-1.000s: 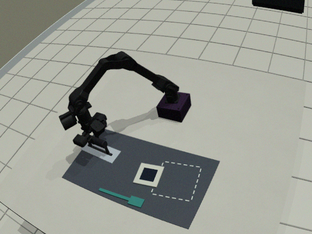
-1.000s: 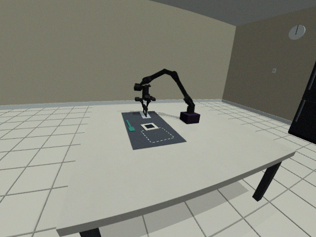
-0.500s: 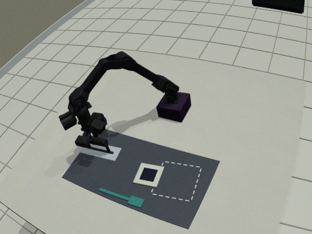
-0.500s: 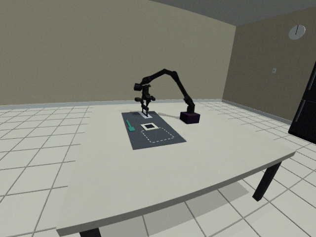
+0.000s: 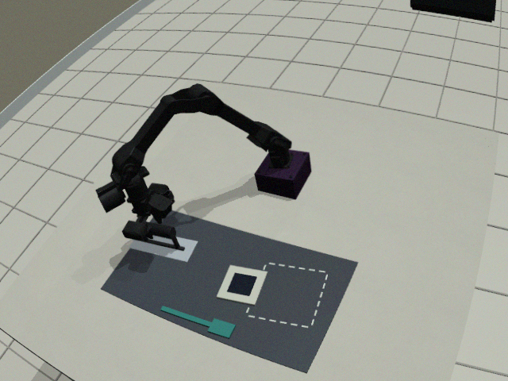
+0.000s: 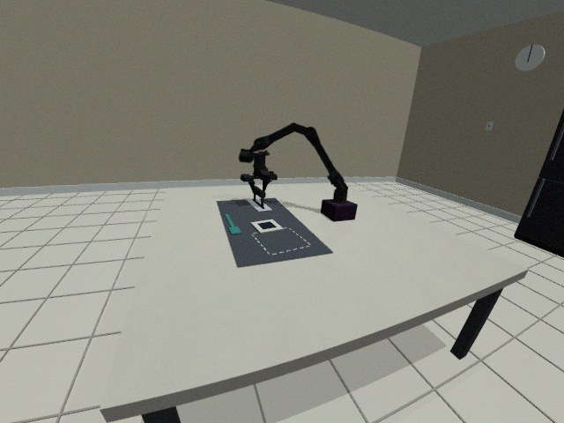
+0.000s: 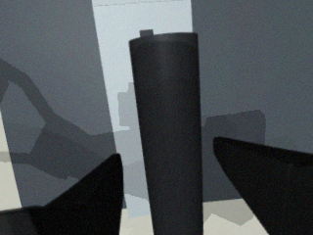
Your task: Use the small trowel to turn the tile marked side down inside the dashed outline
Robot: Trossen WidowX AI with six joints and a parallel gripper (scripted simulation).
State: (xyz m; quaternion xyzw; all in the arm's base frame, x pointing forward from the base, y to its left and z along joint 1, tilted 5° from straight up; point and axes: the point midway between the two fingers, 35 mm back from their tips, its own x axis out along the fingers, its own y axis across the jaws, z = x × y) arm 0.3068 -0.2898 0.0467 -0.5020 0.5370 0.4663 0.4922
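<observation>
The dark mat lies 210 mm to the left of my gripper tip, 90 mm ahead of it and 80 mm below it. Round my gripper tip: tile (280 mm to the left, 100 mm ahead, 60 mm below); teal trowel (230 mm ahead, 210 mm to the left, 60 mm below).
</observation>
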